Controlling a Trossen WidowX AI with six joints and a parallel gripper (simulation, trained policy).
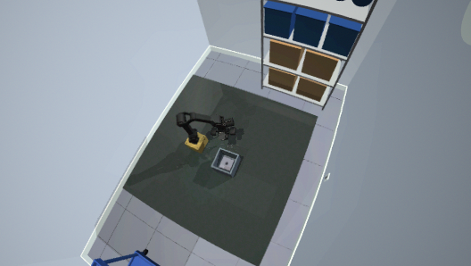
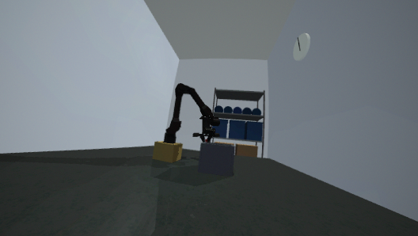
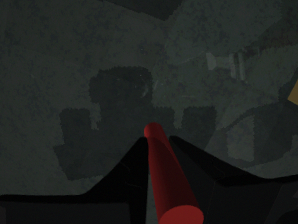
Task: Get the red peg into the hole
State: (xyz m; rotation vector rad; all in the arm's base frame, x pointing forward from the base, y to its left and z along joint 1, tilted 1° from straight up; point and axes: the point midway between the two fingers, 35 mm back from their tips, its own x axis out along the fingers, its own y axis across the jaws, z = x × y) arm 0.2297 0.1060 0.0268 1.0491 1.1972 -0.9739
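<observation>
Now: gripper tip 70 mm short of the light grey plate, 210 mm to the left of it and 50 mm above it. Also, from my gripper tip: red peg (20 mm above).
</observation>
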